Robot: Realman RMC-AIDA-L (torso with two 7-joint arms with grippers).
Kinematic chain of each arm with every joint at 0, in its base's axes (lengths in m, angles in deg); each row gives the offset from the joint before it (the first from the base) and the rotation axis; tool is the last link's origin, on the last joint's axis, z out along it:
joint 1: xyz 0 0 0.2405 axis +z
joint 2: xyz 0 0 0 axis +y
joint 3: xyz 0 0 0.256 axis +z
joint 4: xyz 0 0 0 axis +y
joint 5: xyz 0 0 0.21 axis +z
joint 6: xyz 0 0 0 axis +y
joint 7: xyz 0 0 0.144 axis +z
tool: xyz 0 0 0
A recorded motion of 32 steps. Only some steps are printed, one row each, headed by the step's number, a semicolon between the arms.
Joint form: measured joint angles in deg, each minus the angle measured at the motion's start. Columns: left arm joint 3, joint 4, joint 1, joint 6, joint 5, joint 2, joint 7; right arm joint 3, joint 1, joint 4, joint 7, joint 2, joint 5, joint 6.
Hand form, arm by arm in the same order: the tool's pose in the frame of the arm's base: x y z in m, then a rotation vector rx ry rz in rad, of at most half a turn. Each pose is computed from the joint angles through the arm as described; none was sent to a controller.
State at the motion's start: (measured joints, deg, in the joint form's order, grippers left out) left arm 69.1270 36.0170 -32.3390 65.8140 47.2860 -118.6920 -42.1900; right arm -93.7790 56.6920 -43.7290 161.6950 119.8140 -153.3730 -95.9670
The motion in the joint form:
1: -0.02 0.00 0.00 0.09 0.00 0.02 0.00; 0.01 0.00 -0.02 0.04 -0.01 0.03 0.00
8: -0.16 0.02 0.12 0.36 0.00 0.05 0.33; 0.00 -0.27 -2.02 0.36 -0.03 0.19 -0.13
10: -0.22 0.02 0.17 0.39 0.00 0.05 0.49; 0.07 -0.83 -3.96 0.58 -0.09 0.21 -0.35
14: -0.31 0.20 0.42 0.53 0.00 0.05 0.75; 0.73 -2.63 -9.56 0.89 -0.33 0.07 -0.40
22: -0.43 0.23 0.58 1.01 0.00 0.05 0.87; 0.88 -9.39 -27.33 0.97 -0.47 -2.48 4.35
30: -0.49 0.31 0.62 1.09 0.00 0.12 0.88; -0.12 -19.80 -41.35 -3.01 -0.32 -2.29 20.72
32: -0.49 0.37 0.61 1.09 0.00 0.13 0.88; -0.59 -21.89 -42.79 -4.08 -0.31 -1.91 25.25
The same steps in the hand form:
1: -0.1753 0.4063 0.0314 -2.0311 -0.0506 -1.0722; 0.1812 0.3451 -0.0588 -2.4377 1.1098 -1.2854
8: -0.1759 0.4057 0.0322 -2.0279 -0.0434 -1.0713; 0.1752 0.3469 -0.0584 -2.4495 1.0908 -1.2540
10: -0.1763 0.4056 0.0324 -2.0262 -0.0414 -1.0695; 0.1714 0.3478 -0.0573 -2.4578 1.0786 -1.2274
14: -0.1773 0.4048 0.0333 -2.0224 -0.0362 -1.0673; 0.1615 0.3515 -0.0526 -2.4798 1.0422 -1.1343
22: -0.1776 0.4036 0.0340 -2.0207 -0.0307 -1.0720; 0.1327 0.3635 -0.0366 -2.4933 0.8396 -0.8048
30: -0.1777 0.4036 0.0349 -2.0193 -0.0280 -1.0720; 0.1138 0.3735 -0.0219 -2.4619 0.6007 -0.3557
32: -0.1775 0.4037 0.0351 -2.0190 -0.0265 -1.0723; 0.1120 0.3757 -0.0198 -2.4432 0.5567 -0.2709

